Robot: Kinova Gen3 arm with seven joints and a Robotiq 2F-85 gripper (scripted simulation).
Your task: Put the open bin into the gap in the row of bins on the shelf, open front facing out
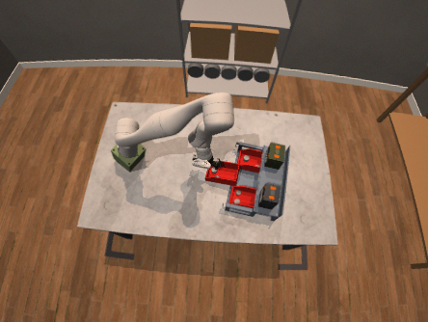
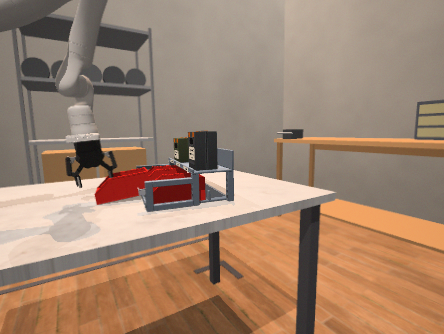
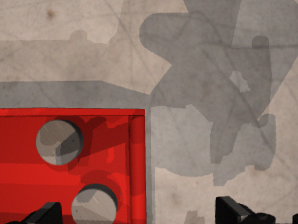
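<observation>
My gripper is now 6 cm short of the grey round part, 4 cm to the left of it and 4 cm above it. Also, from my hand: black tool case 32 cm ahead, 14 cm to the right, 10 cm above; then grey shelf 26 cm ahead, 2 cm to the right, 1 cm above.
</observation>
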